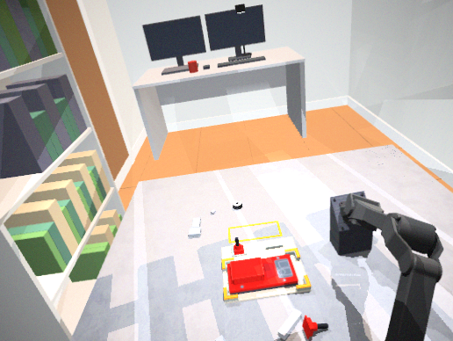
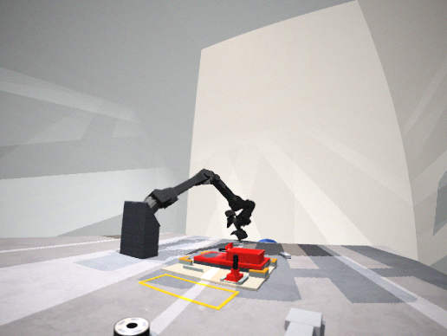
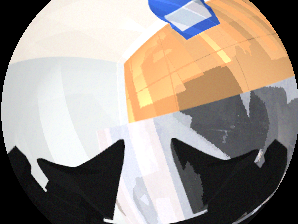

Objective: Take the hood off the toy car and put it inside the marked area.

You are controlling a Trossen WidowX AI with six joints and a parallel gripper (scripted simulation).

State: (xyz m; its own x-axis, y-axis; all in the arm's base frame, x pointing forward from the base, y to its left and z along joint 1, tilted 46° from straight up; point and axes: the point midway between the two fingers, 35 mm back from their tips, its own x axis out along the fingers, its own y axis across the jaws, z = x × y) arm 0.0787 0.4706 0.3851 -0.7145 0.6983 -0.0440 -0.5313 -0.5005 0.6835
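Right now the red hood is 290 mm ahead of my gripper tip, 550 mm to the right of it and 10 mm below it.
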